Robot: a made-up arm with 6 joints.
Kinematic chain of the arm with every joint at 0, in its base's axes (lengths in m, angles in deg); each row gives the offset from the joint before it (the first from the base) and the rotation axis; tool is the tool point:
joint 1: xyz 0 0 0.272 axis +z
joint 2: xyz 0 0 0 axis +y
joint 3: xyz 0 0 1.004 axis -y
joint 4: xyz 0 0 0 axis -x
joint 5: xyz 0.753 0 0 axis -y
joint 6: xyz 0 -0.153 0 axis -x
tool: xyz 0 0 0
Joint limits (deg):
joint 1: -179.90..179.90
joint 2: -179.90..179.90
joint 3: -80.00..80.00
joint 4: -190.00..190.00
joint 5: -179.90..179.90
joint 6: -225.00..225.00
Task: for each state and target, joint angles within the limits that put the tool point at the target. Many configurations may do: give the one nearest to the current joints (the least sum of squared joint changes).
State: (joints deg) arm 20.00 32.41 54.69 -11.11 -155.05 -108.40
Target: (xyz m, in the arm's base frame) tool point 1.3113 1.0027 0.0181
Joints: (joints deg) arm 42.61 82.55 54.31 -11.92 -155.05 -108.40
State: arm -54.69 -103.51 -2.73 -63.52 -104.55 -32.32
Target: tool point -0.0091 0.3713 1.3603
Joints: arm -92.91 -59.88 0.98 -79.47 -104.55 -32.32
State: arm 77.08 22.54 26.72 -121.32 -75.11 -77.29
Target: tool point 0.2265 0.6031 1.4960
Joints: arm 63.04 -5.21 22.01 -117.89 -75.11 -77.29
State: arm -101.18 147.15 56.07 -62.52 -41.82 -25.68
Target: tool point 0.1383 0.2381 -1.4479
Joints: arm -127.66 179.78 79.82 -76.40 -41.82 -25.68
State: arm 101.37 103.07 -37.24 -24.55 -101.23 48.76
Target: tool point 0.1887 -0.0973 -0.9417
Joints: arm 108.44 149.15 -0.16 -14.33 -101.23 48.76
